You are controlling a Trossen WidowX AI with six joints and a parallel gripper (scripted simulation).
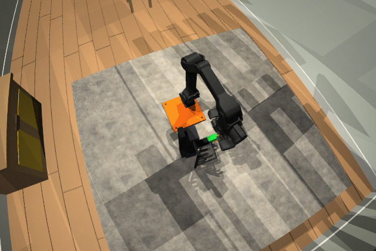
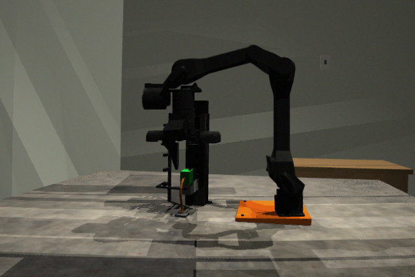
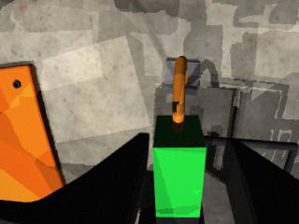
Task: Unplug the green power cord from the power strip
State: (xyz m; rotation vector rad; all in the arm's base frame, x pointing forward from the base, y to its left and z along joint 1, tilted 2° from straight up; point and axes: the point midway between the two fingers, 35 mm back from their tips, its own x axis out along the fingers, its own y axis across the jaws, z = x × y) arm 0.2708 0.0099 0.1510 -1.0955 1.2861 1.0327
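Right now my gripper tip is 5 cm to the left of the green plug and 1 cm above it.
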